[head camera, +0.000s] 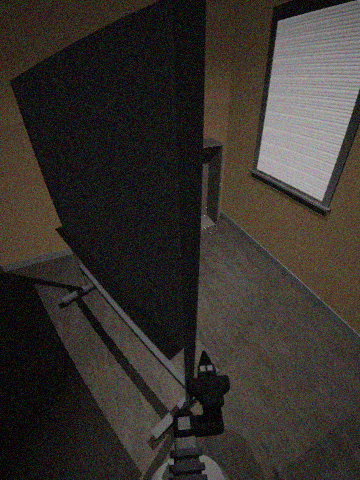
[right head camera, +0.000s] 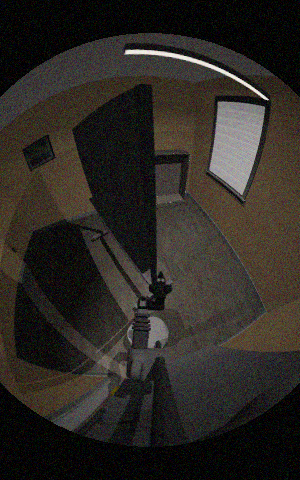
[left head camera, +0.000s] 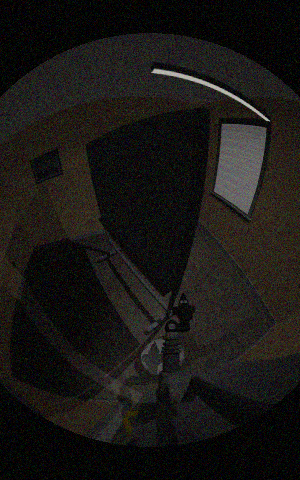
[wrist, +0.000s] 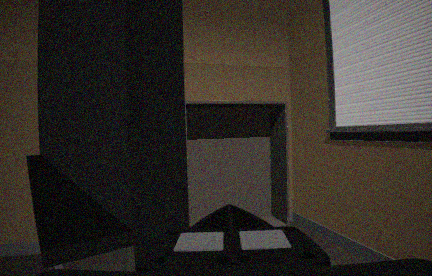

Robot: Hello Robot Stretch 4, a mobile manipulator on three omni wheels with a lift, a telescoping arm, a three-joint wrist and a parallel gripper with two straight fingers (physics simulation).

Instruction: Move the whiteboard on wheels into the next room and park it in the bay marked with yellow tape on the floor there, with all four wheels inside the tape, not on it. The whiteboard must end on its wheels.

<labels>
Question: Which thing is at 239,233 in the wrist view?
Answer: My gripper.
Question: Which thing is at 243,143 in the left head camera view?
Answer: A window with blinds.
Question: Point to a window with blinds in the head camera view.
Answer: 300,149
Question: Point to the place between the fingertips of my gripper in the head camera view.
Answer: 203,351
</labels>
